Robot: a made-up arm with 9 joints. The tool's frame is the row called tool. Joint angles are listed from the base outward.
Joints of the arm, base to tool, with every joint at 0 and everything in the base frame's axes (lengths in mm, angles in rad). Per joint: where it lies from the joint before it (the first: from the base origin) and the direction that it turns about. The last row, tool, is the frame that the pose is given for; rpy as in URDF.
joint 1: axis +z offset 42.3 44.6 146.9
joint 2: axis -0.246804 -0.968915 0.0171 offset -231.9 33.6 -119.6
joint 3: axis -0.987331 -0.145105 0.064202 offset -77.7 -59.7 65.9
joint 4: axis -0.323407 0.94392 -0.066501 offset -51 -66.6 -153.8
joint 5: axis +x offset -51.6 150.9 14
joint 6: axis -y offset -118.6 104 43.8
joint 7: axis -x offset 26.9 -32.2 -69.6
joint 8: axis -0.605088 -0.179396 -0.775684 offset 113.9 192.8 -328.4
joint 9: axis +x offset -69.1 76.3 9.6
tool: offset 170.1 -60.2 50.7 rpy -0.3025 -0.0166 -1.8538
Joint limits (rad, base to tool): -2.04..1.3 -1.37..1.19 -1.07..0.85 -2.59..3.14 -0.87..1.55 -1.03..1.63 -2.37..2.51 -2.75..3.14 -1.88..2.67
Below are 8 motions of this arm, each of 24 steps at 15 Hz.
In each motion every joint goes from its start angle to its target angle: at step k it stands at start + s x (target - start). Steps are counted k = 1, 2, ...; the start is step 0. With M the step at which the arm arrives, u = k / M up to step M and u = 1 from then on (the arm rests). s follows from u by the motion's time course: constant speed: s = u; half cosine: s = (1 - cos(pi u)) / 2; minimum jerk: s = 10 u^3 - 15 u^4 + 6 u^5.
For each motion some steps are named. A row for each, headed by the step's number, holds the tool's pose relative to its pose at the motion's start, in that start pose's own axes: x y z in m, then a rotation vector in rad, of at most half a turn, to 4 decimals.
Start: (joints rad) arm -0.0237 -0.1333 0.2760 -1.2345 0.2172 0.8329 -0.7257 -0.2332 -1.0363
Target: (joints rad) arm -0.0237 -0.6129 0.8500 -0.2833 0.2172 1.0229 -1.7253 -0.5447 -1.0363
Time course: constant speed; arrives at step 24
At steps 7, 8, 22, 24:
7: 0.0073 0.0385 0.0153 -0.3410 0.1947 0.1687
8: 0.0093 0.0469 0.0162 -0.3909 0.2256 0.1840
22: 0.0551 0.1993 -0.0443 -1.0723 0.6856 0.1551
24: 0.0642 0.2196 -0.0662 -1.1620 0.7482 0.1141

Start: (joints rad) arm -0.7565 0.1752 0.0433 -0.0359 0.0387 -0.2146 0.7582 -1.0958 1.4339
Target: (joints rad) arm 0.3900 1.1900 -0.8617 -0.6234 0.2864 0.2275 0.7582 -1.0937 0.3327
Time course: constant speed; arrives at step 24
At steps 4, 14, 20, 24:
4: -0.1357 0.0425 0.0619 -0.0459 -0.4591 0.2486
14: -0.4322 -0.1027 -0.0931 -0.1074 -1.2362 1.1761
20: -0.4409 -0.3705 -0.1776 -0.1079 -1.2437 1.8848
24: -0.3887 -0.5660 -0.1356 -0.1062 -0.9848 2.3207

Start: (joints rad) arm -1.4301 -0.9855 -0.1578 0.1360 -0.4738 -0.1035 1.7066 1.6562 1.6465
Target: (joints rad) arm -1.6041 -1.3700 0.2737 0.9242 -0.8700 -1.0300 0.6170 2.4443 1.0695
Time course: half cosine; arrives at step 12
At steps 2, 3, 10, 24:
2: -0.0115 -0.0232 0.0135 -0.0268 0.0160 0.0567
3: -0.0170 -0.0519 0.0355 -0.0617 0.0285 0.1227
10: 0.2464 -0.0263 0.3791 -0.1983 -0.3172 0.9189
24: 0.2666 0.0073 0.4019 -0.1551 -0.3757 1.0037

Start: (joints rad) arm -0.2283 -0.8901 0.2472 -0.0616 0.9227 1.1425 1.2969 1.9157 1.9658
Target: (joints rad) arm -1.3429 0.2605 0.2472 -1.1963 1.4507 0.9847 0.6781 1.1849 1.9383
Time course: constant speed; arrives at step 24
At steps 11, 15, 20, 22, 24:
11: -0.2452 -0.0568 -0.0013 0.5365 0.5277 -1.0783
15: -0.3382 0.0037 0.0180 0.8040 0.9367 -1.1944
20: -0.4533 0.0748 0.0991 1.0741 1.5395 -1.0395
22: -0.5036 0.0858 0.1452 1.1328 1.7859 -0.8818
24: -0.5575 0.0809 0.1932 1.1494 2.0218 -0.6753

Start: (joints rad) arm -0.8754 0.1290 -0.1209 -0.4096 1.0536 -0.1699 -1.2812 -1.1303 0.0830
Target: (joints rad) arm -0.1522 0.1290 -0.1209 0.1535 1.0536 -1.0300 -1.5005 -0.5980 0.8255
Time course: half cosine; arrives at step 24
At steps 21, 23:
21: -0.0194 -0.0358 0.1102 1.5144 1.2599 -0.8770
23: -0.0232 -0.0421 0.1094 1.5842 1.2846 -0.9002

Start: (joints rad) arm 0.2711 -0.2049 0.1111 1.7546 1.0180 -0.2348 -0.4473 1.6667 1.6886
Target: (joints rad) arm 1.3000 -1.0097 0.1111 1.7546 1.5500 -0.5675 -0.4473 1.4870 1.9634
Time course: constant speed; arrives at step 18
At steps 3, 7, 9, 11, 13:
3: 0.0196 0.0921 0.0389 0.0488 -0.0558 0.0417
7: 0.0161 0.2081 0.0992 0.1427 -0.0992 0.0807
9: 0.0028 0.2606 0.1311 0.1995 -0.1047 0.0957
11: -0.0171 0.3082 0.1631 0.2612 -0.0979 0.1093
13: -0.0430 0.3506 0.1945 0.3263 -0.0782 0.1229

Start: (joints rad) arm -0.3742 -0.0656 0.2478 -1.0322 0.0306 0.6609 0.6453 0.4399 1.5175
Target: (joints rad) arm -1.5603 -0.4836 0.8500 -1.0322 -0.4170 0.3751 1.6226 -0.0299 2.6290
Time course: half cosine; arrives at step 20
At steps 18, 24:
18: -0.1174 0.0488 0.2139 -0.7658 -1.1501 -0.6348
24: -0.1305 0.0530 0.2088 -0.7645 -1.1705 -0.6706

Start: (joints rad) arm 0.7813 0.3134 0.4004 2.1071 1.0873 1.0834 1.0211 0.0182 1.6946
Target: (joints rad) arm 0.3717 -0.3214 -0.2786 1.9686 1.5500 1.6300 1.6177 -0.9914 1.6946
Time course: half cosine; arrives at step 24
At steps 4, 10, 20, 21, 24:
4: 0.0139 -0.0260 0.0064 -0.0720 -0.0067 -0.0339
10: 0.0705 -0.1620 0.0487 -0.3881 -0.0084 -0.2508
20: 0.0974 -0.4658 0.2122 -0.8726 0.1017 -0.9017
21: 0.0940 -0.4815 0.2240 -0.8918 0.1105 -0.9431
24: 0.0887 -0.5017 0.2401 -0.9159 0.1225 -0.9986

